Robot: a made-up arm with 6 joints.
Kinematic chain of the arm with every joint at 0, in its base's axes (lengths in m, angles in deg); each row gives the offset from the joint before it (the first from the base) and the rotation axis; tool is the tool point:
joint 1: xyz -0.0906 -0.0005 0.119 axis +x
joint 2: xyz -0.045 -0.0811 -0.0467 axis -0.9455 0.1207 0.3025
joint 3: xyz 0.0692 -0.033 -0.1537 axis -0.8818 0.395 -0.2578
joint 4: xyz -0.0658 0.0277 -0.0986 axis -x
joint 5: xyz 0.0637 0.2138 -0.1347 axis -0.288 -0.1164 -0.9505
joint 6: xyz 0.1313 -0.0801 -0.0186 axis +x
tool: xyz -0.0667 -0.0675 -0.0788
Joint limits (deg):
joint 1: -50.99..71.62
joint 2: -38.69..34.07
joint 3: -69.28..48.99
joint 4: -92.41..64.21
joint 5: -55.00..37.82
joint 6: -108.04..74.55
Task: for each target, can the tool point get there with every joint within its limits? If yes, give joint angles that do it. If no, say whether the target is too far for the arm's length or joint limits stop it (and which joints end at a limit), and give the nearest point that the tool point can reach.
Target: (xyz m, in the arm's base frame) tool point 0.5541 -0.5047 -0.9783
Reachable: no: too far | nearest point 0.0881 -0.2748 -0.4779 | short by 0.721 m
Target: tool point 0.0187 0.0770 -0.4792
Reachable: yes | joints 6.15 -26.95 7.79 47.60 -22.91 38.28
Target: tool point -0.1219 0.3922 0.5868
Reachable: no: joint limits stop it (at a limit: joint 1, joint 5) | nearest point -0.0337 0.3004 0.3925 | short by 0.232 m
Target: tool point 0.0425 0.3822 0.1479
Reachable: yes | joints 47.37 -12.42 -25.08 -27.25 -12.88 26.04
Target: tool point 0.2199 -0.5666 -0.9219
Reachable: no: too far | nearest point 0.0178 -0.3344 -0.4949 | short by 0.526 m
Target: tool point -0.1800 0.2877 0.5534
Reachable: no: joint limits stop it (at a limit: joint 1, joint 3, joint 5) | nearest point -0.0919 0.2337 0.3920 | short by 0.192 m
